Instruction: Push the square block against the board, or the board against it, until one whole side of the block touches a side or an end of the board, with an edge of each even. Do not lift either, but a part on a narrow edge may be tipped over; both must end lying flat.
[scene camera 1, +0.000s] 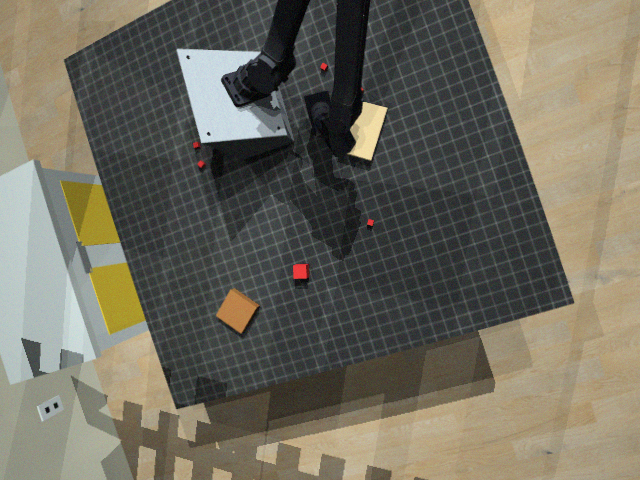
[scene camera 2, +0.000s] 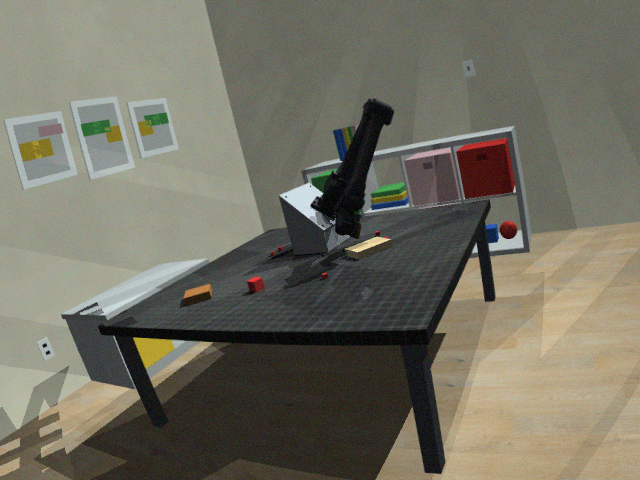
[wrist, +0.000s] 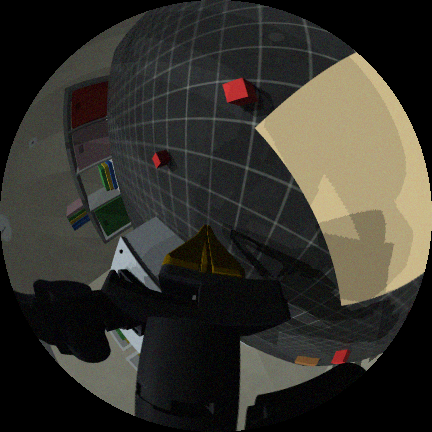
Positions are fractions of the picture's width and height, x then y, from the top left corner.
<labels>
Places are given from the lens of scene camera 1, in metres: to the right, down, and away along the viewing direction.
pale tan board (scene camera 1: 0.57, 0.27): 0.13, -0.32, 1.11
brown square block (scene camera 1: 0.37, 0.65): -0.26, 0.22, 1.22
</labels>
